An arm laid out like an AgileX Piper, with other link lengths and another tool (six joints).
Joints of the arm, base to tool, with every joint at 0 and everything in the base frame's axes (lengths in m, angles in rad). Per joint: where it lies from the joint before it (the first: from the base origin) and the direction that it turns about. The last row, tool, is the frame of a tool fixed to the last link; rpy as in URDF.
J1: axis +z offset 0 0 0.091
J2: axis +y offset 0 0 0
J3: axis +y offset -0.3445 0 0.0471
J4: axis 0.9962 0 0.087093 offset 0.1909 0 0.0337
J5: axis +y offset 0 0 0
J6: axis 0.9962 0 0.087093 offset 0.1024 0 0.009
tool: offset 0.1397 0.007 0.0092 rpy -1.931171 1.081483 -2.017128
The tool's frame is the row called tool.
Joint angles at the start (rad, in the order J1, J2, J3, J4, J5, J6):
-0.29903 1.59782 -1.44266 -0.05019 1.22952 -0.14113
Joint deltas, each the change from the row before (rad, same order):
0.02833 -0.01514 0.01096 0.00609 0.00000 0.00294
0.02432 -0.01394 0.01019 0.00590 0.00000 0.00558
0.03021 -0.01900 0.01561 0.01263 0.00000 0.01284
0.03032 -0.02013 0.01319 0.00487 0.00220 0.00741
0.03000 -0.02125 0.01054 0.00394 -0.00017 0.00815
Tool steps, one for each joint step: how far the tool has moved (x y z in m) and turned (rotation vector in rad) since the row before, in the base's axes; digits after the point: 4 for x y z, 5 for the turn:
-0.0011 0.0109 0.0019 0.00539 -0.00607 0.02510
-0.0015 0.0095 0.0016 0.00617 -0.00573 0.01860
-0.0028 0.0130 0.0017 0.01490 -0.00739 0.01715
-0.0038 0.0111 0.0024 0.00584 -0.00619 0.02291
-0.0032 0.0103 0.0034 0.00434 -0.01194 0.02203

